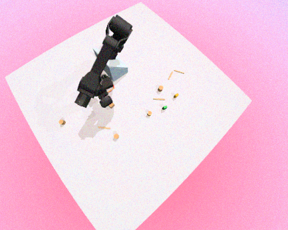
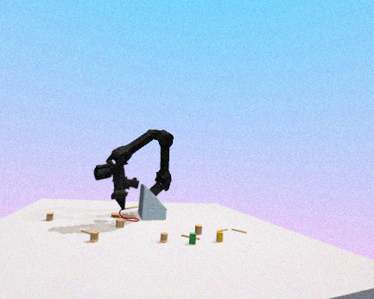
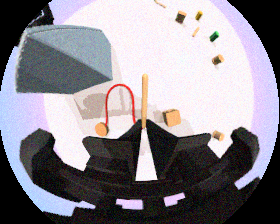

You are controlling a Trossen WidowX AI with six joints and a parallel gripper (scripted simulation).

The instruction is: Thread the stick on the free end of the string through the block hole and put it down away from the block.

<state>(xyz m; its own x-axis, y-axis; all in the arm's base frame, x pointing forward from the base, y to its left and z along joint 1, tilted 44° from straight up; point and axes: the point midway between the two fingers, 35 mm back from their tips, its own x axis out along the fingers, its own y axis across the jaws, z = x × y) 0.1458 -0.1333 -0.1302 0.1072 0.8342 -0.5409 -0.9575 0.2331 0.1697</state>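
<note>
The wooden block is 6 cm ahead of my gripper tip, 2 cm to the right of it and 5 cm below it. From my gripper tip the other things lie so: green piece 32 cm ahead, 19 cm to the left, 4 cm below; thin wooden stick 1 cm to the left; round wooden button 13 cm behind, 1 cm to the right, 6 cm below.
</note>
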